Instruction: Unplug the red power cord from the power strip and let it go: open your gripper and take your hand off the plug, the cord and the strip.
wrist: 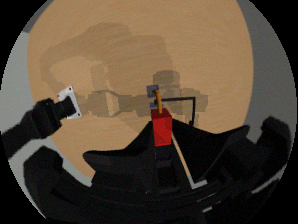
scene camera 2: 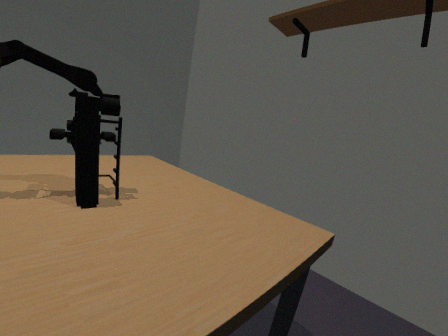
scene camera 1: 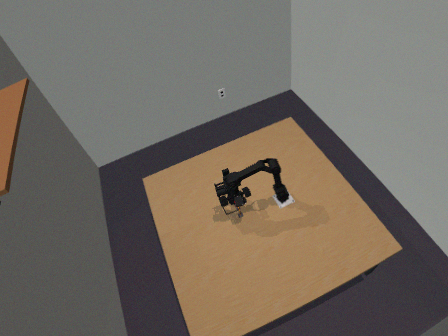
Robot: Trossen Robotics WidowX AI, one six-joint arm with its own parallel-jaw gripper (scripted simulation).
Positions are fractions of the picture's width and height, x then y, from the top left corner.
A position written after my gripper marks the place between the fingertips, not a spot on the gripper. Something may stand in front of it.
Observation:
In view: my gripper (wrist: 0.54, 0.55) and a red plug (wrist: 0.55, 0.55).

